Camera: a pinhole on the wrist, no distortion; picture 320 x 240 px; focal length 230.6 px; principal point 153.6 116.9 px. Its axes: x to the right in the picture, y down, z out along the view. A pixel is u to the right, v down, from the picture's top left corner.
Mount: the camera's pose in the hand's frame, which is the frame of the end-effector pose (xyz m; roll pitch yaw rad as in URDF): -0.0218 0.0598 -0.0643 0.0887 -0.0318 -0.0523
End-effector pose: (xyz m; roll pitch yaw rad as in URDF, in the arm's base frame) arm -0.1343 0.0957 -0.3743 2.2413 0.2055 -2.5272
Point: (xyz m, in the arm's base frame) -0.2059 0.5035 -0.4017
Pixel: 71.3 206.3
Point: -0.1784 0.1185 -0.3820
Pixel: 268.8 63.9
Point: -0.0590 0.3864 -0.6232
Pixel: 81.3 40.1
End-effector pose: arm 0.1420 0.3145 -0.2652 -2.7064 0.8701 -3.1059
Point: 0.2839 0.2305 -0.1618
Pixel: outside the picture
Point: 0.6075 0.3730 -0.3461
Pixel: 34.7 215.8
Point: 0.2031 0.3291 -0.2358
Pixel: 60.9 36.4
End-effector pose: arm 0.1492 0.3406 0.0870 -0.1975 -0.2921 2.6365
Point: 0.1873 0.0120 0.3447
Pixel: 106.3 218.0
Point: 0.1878 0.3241 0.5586
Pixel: 216.0 71.9
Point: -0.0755 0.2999 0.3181
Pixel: outside the picture
